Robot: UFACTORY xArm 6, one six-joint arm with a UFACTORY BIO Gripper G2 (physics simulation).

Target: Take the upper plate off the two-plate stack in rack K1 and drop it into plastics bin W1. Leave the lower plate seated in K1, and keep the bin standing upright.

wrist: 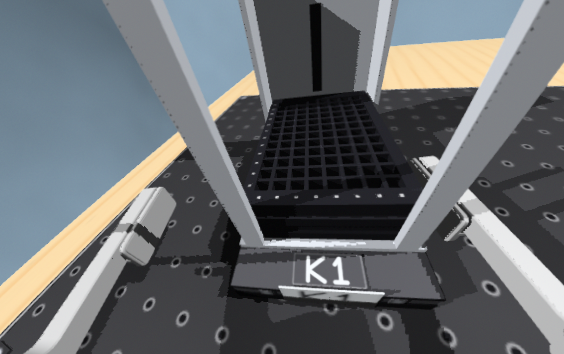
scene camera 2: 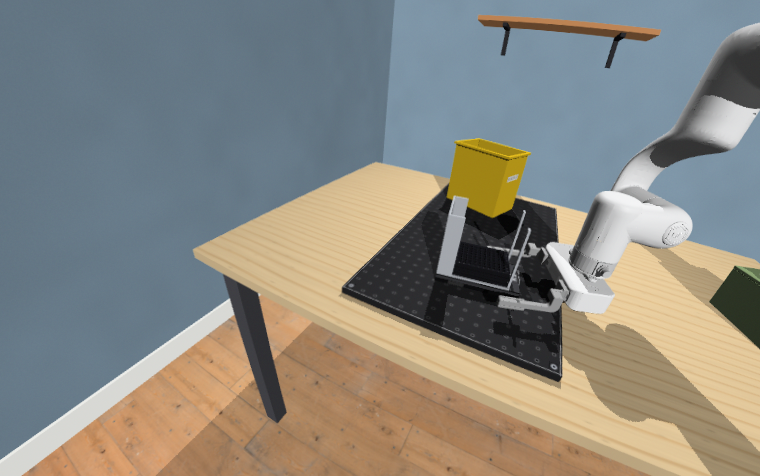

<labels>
My gripper shows in the wrist view and in scene camera 2. A yellow bin W1 shows in scene camera 2 (489, 174); in the wrist view it is out of frame. One and the same spot on my gripper: (wrist: 134, 239) is (scene camera 2: 519, 298).
</labels>
